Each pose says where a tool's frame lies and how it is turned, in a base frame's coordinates. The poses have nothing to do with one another.
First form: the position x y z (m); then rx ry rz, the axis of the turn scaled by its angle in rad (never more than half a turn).
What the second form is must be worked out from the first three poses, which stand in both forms.
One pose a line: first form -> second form
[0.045, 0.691, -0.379, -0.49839, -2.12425, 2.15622] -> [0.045, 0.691, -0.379, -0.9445, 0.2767, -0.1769, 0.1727, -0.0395, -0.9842]
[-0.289, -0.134, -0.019, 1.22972, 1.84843, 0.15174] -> [-0.289, -0.134, -0.019, -0.1175, 0.7926, -0.5984, 0.6844, 0.5012, 0.5295]
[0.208, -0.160, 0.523, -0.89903, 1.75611, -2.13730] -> [0.208, -0.160, 0.523, -0.7845, -0.5378, 0.3087, -0.1986, -0.2538, -0.9467]
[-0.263, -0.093, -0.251, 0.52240, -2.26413, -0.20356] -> [-0.263, -0.093, -0.251, -0.6054, -0.4306, 0.6694, -0.3043, 0.9023, 0.3052]
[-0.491, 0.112, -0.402, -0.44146, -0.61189, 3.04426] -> [-0.491, 0.112, -0.402, -0.9604, 0.0600, -0.2722, 0.0499, -0.9239, -0.3795]
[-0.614, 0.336, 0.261, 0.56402, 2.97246, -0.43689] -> [-0.614, 0.336, 0.261, -0.9284, 0.3461, -0.1349, 0.3703, 0.8913, -0.2618]
